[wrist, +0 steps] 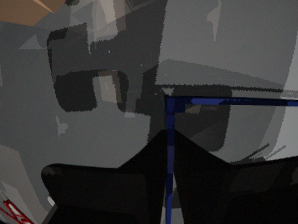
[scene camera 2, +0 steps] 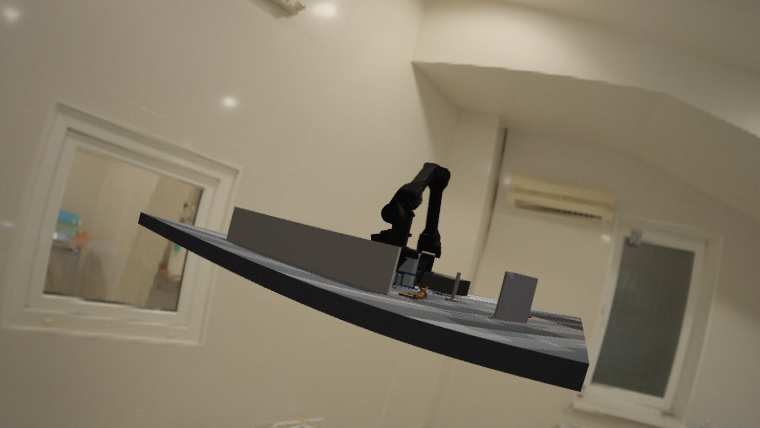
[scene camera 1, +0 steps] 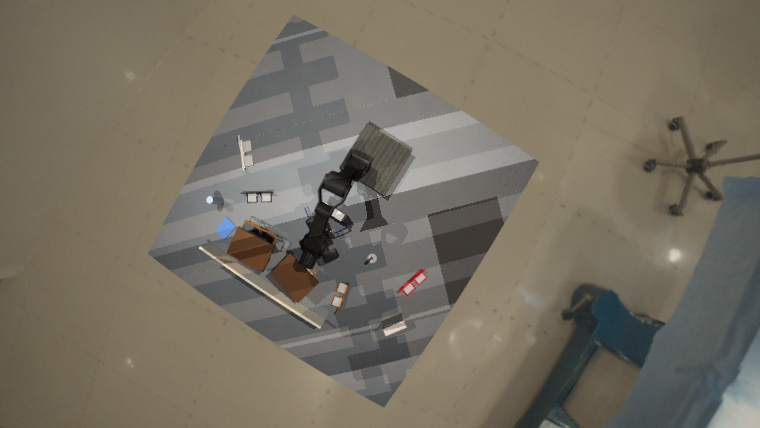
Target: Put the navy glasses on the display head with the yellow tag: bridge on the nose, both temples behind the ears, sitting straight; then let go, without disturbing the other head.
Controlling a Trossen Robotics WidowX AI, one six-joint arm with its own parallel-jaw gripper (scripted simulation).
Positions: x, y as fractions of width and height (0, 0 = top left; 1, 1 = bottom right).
Scene:
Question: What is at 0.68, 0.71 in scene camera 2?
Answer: A grey box.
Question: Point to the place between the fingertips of my gripper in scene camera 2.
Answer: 0.51, 0.65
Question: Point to a head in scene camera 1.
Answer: At 0.33, 0.58

